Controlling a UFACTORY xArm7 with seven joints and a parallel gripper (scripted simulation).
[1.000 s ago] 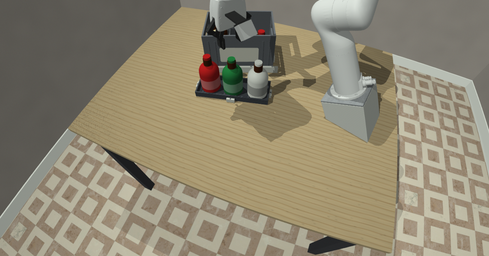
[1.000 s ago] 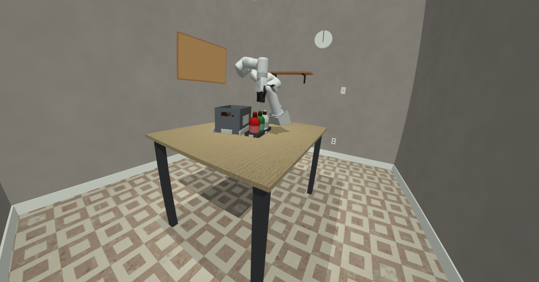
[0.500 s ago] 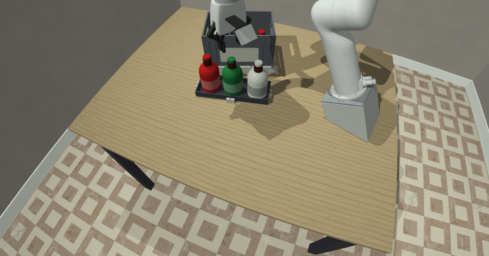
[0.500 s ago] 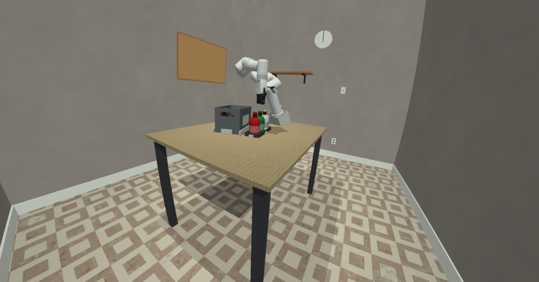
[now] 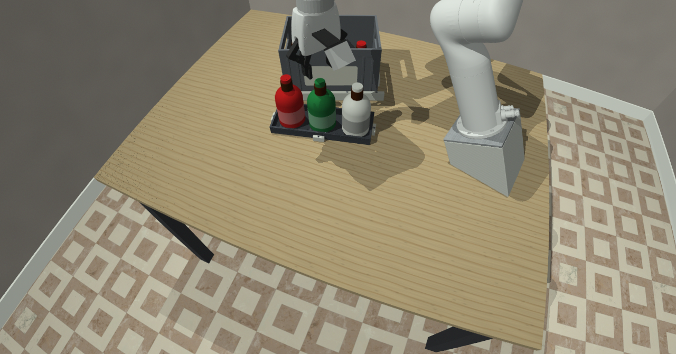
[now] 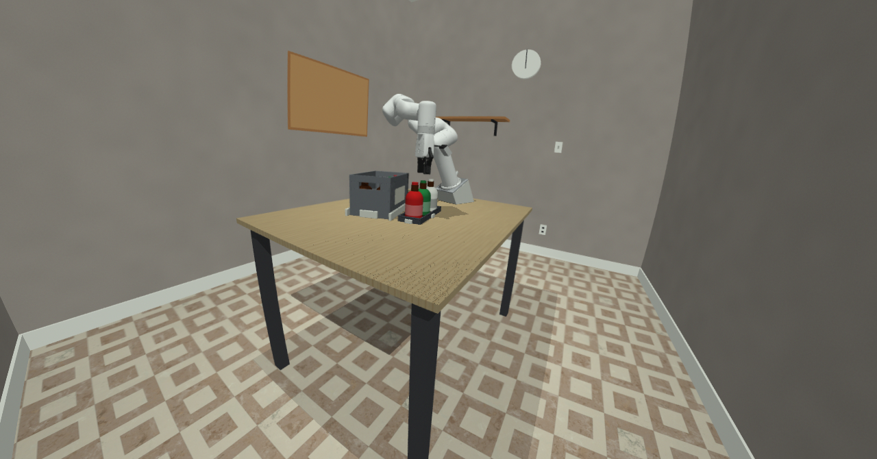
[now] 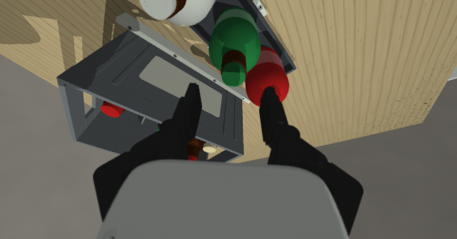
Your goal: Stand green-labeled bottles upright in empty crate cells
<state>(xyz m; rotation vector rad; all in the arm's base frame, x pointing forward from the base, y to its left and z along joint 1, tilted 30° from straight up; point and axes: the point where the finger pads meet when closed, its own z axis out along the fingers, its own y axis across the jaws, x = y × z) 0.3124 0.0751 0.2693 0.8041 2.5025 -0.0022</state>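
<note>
The green-labeled bottle lies 120 mm below my hand. The rest, counted from my hand: white bottle (120 mm below, 90 mm behind, 10 mm to the right); then dark tray (200 mm below); then red bottle (120 mm below, 90 mm ahead, 10 mm to the left).
</note>
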